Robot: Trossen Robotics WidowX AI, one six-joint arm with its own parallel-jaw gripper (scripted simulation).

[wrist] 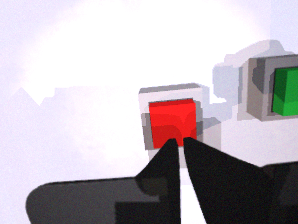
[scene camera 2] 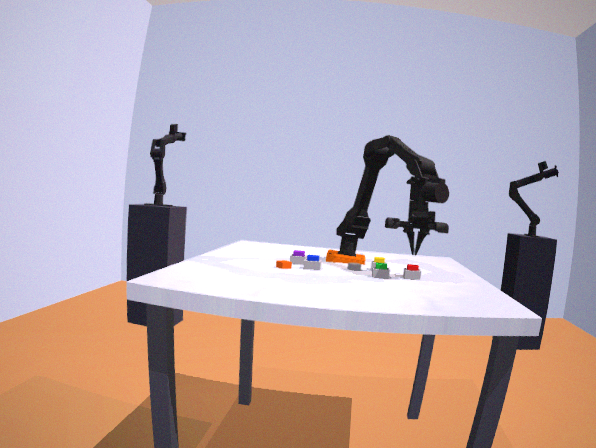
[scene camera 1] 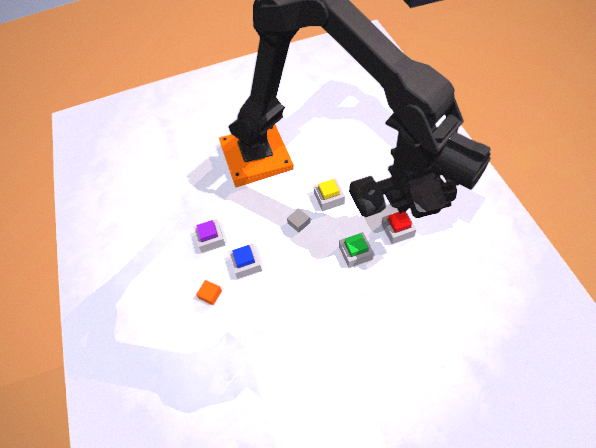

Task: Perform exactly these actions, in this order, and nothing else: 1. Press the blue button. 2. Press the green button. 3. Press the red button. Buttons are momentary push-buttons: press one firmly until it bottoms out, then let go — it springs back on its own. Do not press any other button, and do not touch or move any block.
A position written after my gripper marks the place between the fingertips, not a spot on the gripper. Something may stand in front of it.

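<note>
My gripper (scene camera 1: 401, 210) is shut, with nothing held in it. You'd also find my gripper (wrist: 179, 145) in the wrist view, and scene camera 2 has the gripper (scene camera 2: 414, 255) as well. And there's a red button (wrist: 173, 119) that I can see.
</note>
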